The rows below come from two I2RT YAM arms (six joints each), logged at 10 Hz.
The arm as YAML. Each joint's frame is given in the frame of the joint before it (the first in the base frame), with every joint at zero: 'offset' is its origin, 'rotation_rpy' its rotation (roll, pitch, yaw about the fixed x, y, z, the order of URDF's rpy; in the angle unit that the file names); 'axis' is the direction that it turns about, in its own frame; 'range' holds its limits. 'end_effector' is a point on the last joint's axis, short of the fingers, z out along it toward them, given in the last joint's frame.
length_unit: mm
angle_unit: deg
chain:
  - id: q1
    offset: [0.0, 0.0, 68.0]
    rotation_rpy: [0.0, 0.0, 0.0]
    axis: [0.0, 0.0, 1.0]
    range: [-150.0, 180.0]
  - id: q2
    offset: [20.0, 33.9, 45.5]
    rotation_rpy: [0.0, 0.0, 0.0]
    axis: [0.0, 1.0, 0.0]
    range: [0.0, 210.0]
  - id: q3
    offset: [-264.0, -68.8, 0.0]
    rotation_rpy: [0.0, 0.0, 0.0]
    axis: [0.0, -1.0, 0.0]
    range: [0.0, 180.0]
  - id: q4
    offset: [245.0, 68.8, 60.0]
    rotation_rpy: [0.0, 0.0, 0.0]
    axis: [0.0, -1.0, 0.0]
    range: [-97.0, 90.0]
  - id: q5
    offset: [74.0, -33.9, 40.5]
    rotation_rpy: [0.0, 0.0, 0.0]
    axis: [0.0, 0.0, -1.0]
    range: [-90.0, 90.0]
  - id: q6
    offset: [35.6, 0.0, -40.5]
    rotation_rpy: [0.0, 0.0, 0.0]
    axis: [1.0, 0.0, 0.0]
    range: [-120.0, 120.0]
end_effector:
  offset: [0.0, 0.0, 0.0]
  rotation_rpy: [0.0, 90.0, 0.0]
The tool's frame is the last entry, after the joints.
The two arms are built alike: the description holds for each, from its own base.
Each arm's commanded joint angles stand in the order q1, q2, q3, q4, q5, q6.
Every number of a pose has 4 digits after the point. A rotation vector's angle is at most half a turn.
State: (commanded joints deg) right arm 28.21 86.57 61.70 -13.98 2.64 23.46; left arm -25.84 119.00 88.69 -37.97 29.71 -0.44
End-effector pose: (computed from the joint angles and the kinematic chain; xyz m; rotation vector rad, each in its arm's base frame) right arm 0.2978 0.1579 0.2597 -0.0695 2.2830 0.4290; left arm 0.3781 -0.2027 0.1751 0.7475 2.6748 -0.8374
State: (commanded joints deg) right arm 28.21 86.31 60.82 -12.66 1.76 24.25; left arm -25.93 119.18 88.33 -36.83 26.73 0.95
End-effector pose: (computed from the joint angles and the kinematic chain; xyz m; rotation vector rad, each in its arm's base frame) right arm 0.2967 0.1579 0.2580 -0.0617 2.2760 0.4578; left arm 0.3797 -0.2024 0.1720 0.7689 2.6599 -0.7596
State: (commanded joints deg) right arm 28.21 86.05 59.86 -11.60 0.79 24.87; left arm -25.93 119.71 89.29 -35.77 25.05 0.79
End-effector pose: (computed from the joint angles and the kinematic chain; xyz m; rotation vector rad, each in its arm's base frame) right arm 0.2952 0.1578 0.2554 -0.0586 2.2747 0.4842; left arm 0.3850 -0.2039 0.1733 0.7590 2.6398 -0.7208
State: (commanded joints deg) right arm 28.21 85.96 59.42 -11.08 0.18 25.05; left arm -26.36 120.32 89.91 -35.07 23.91 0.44
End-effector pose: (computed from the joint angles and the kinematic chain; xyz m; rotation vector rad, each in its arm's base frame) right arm 0.2946 0.1579 0.2541 -0.0610 2.2743 0.4984; left arm 0.3871 -0.2079 0.1722 0.7565 2.6321 -0.6978
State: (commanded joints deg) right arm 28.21 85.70 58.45 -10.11 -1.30 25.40; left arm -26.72 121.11 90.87 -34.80 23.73 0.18
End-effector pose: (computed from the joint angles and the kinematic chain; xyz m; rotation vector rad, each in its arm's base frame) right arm 0.2927 0.1579 0.2514 -0.0686 2.2758 0.5309; left arm 0.3895 -0.2121 0.1713 0.7585 2.6259 -0.6970
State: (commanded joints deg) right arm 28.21 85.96 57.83 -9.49 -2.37 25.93; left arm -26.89 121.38 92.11 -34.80 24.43 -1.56
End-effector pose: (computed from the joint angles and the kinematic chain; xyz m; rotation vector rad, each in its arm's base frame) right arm 0.2923 0.1585 0.2474 -0.0687 2.2852 0.5538; left arm 0.3921 -0.2153 0.1757 0.7282 2.6225 -0.7242
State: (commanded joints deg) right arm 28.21 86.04 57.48 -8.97 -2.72 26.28; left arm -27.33 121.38 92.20 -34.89 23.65 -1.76
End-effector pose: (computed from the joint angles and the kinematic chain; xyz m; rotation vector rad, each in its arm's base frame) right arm 0.2922 0.1587 0.2457 -0.0653 2.2857 0.5641; left arm 0.3908 -0.2180 0.1759 0.7302 2.6250 -0.7089
